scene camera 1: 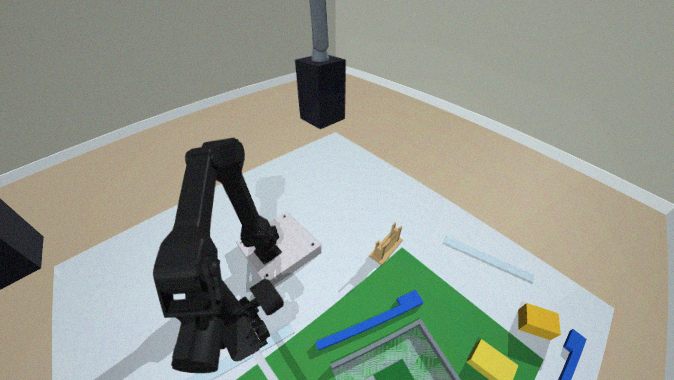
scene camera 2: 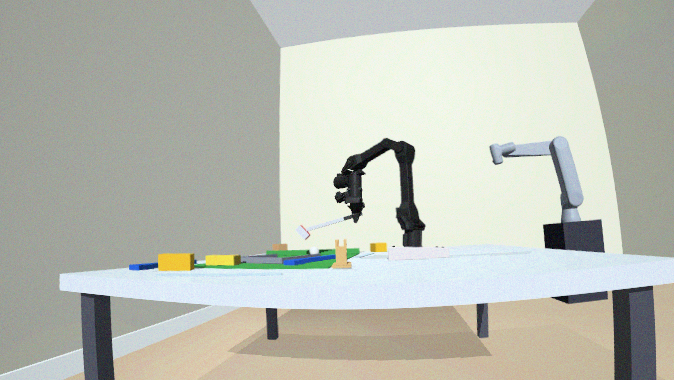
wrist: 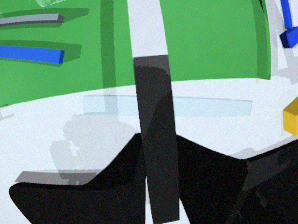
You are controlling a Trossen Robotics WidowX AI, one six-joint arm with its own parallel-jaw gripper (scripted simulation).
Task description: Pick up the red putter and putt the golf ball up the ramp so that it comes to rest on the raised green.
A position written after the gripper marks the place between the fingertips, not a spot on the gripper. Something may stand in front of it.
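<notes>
The gripper [scene camera 1: 246, 335] is visible, and the wrist view shows the gripper [wrist: 151, 137] too.
</notes>
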